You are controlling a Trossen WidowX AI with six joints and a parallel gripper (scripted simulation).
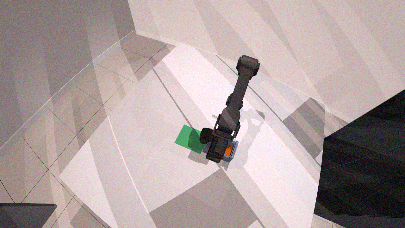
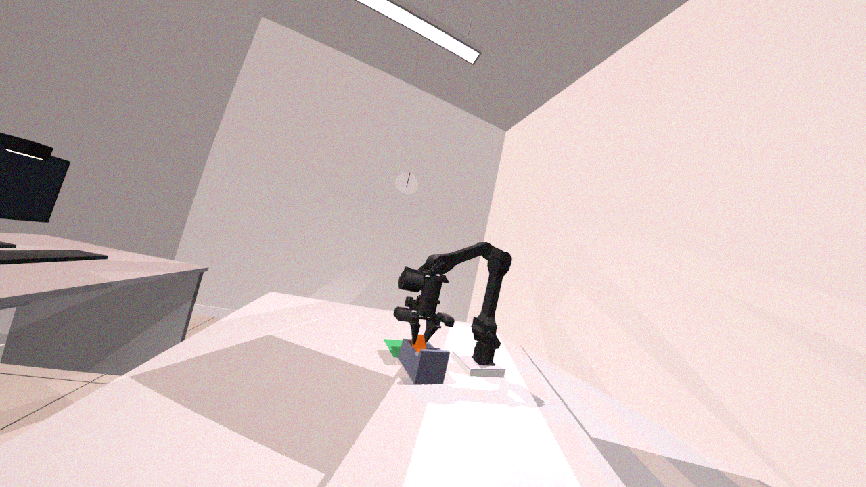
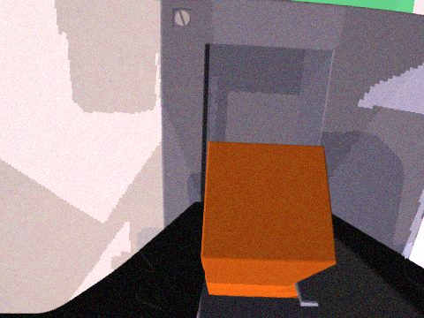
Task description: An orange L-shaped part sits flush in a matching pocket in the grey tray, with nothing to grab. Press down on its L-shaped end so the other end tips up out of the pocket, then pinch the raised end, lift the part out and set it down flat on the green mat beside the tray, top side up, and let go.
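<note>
Now: gripper tip 140 mm to the left of the green mat and 90 mm above it. Round my gripper tip: orange L-shaped part (30 mm to the left, 30 mm below, 20 mm behind).
</note>
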